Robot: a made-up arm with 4 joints.
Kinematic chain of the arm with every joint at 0, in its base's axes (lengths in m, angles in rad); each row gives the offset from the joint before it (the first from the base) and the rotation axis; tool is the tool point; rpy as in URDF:
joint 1: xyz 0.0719 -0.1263 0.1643 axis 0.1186 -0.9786 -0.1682
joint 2: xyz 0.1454 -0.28 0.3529 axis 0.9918 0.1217 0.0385
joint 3: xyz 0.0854 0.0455 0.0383 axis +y
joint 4: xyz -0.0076 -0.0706 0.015 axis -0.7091 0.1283 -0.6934
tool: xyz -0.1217 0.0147 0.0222 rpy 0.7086 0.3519 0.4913
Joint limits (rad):
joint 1: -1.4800..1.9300
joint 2: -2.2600..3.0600
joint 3: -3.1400..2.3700
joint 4: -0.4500..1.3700
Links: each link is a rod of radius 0.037 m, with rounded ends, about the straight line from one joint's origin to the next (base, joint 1, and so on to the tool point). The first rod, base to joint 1, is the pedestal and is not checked.
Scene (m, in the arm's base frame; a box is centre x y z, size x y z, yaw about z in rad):
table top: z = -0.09
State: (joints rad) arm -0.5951 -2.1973 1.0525 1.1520
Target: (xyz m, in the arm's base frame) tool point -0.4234 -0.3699 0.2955
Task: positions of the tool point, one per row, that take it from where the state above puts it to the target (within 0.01 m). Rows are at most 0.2 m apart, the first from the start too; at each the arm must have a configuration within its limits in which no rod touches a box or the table.
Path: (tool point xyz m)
1: 0.3518 -0.2991 0.3433
2: 0.2842 -0.2840 0.4272
3: 0.1901 -0.2778 0.5006
4: 0.0695 -0.2822 0.5496
5: -0.0697 -0.2966 0.5594
6: -0.2121 -0.3184 0.5197
7: -0.3368 -0.3440 0.4287
8: -0.4234 -0.3699 0.2955

